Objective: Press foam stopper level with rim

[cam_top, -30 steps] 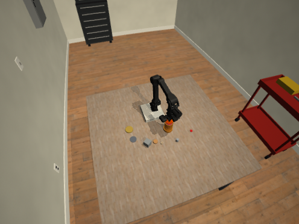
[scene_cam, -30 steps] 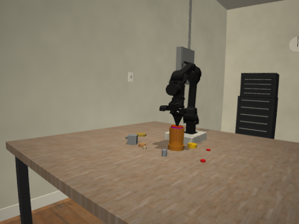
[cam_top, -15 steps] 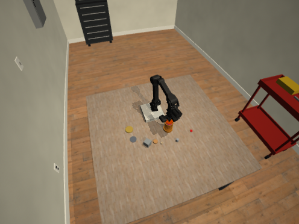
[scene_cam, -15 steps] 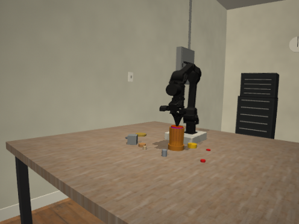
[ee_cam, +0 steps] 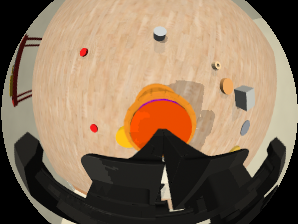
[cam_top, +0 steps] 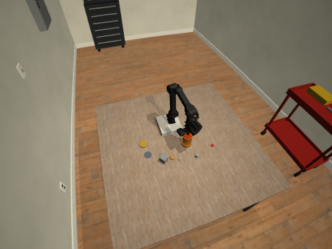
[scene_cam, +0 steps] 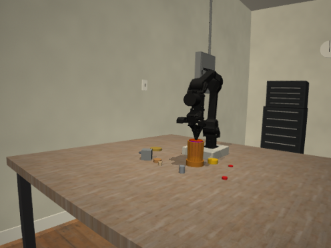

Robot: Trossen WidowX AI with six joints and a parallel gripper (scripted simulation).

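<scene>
The orange foam stopper is 5 cm below my hand. From my hand the other things lie so: small tan disc 15 cm to the right, 15 cm below, 10 cm ahead; then yellow disc 14 cm below, 9 cm behind, 4 cm to the left; then small grey cylinder 14 cm below, 14 cm ahead, 4 cm to the left.
</scene>
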